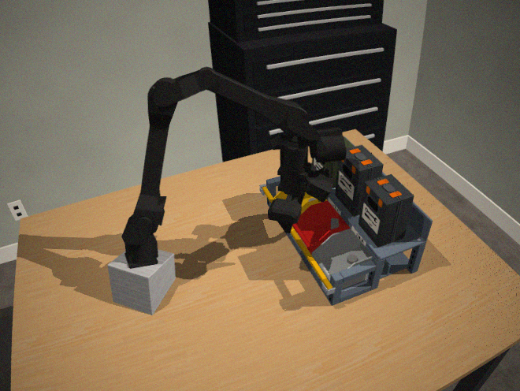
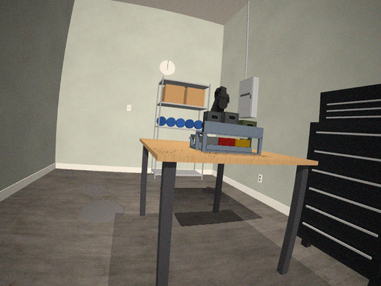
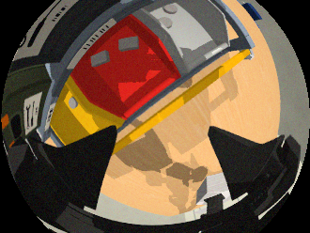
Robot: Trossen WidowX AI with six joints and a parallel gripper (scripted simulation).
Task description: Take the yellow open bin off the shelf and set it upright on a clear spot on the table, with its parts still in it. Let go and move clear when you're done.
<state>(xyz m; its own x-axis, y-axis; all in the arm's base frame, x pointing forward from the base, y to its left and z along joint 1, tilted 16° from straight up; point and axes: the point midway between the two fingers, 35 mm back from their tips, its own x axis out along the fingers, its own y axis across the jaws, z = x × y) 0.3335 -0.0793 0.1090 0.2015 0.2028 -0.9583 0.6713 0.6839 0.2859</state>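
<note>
My hand is 80 mm above the long yellow strip. From my hand the other things lie so: red bin (90 mm below, 90 mm ahead, 10 mm to the right); then grey bin (120 mm to the right, 90 mm below, 80 mm ahead); then yellow open bin (110 mm to the left, 90 mm below, 90 mm ahead).
</note>
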